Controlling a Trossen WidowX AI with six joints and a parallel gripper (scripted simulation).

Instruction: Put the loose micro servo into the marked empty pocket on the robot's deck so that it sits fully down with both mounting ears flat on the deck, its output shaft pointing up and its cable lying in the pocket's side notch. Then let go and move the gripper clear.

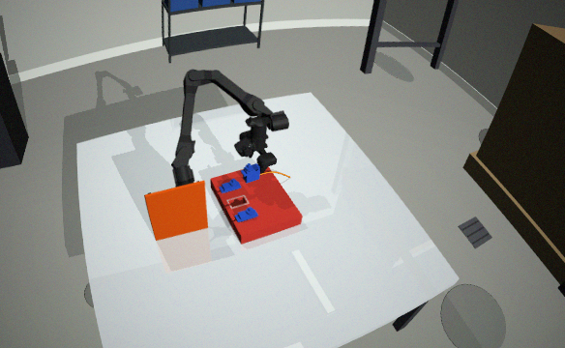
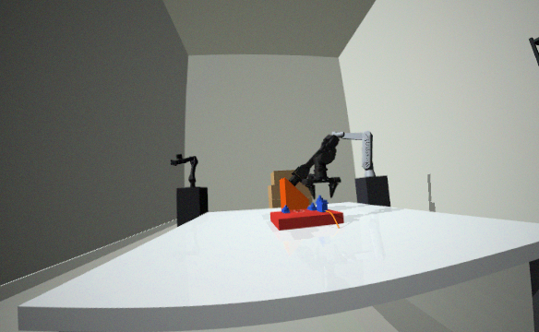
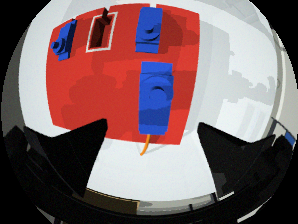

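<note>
The red deck lies 10 mm ahead of my gripper tip, 90 mm to the right of it and 90 mm below it.
</note>
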